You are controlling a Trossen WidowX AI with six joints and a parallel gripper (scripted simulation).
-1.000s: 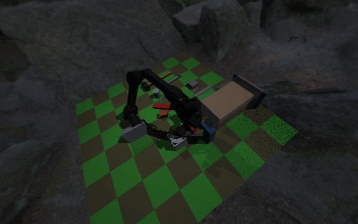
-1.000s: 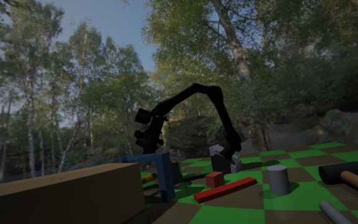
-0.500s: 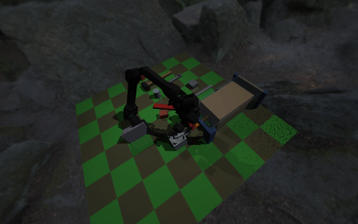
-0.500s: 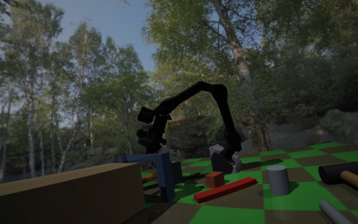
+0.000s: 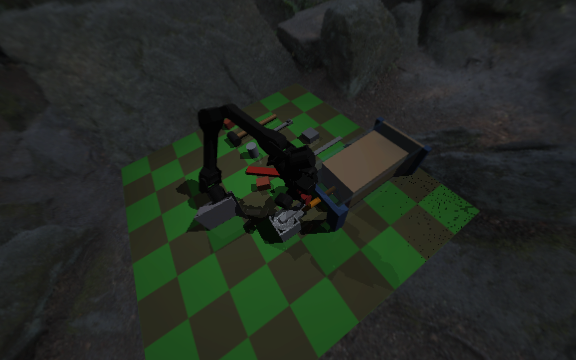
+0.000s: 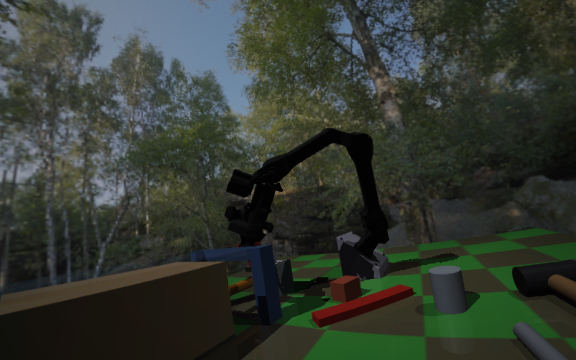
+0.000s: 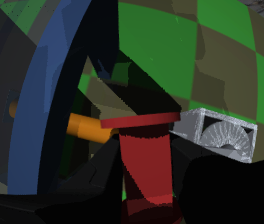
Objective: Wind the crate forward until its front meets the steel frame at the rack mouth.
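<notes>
Now: the winch handle 4 cm behind my gripper tip, 1 cm to the left of it and 3 cm below it. The rest, counted from my gripper tip: winch 12 cm behind, 10 cm below; blue steel frame 6 cm ahead, 3 cm below; red grip 1 cm to the left.
</notes>
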